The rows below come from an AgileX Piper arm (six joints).
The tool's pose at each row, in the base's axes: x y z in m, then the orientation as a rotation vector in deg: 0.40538, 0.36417, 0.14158, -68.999, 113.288, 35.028; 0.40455, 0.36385, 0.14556, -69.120, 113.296, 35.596; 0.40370, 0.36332, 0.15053, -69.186, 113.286, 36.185; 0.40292, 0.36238, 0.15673, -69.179, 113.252, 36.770; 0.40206, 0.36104, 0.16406, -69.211, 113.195, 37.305; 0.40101, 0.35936, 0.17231, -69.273, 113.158, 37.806; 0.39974, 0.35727, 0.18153, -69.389, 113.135, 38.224; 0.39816, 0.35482, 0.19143, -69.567, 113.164, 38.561; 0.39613, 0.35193, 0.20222, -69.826, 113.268, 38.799; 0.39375, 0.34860, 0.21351, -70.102, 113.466, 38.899; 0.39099, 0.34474, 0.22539, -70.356, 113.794, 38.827; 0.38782, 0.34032, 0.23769, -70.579, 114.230, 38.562; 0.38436, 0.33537, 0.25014, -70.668, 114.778, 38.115
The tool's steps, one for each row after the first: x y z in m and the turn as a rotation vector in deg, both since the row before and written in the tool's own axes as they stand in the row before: -0.00270, 0.00069, -0.00298, -0.449, -0.056, 0.131; -0.00336, 0.00068, -0.00374, -0.436, -0.099, 0.156; -0.00413, 0.00052, -0.00476, -0.398, -0.151, 0.179; -0.00479, 0.00051, -0.00575, -0.379, -0.137, 0.132; -0.00528, 0.00063, -0.00661, -0.372, -0.099, 0.116; -0.00577, 0.00076, -0.00756, -0.341, -0.044, 0.070; -0.00603, 0.00098, -0.00832, -0.318, 0.044, 0.040; -0.00635, 0.00131, -0.00932, -0.294, 0.161, 0.007; -0.00638, 0.00152, -0.01006, -0.215, 0.269, 0.003; -0.00639, 0.00172, -0.01095, -0.098, 0.390, 0.027; -0.00621, 0.00191, -0.01177, 0.038, 0.495, 0.037; -0.00584, 0.00196, -0.01239, 0.212, 0.549, 0.104
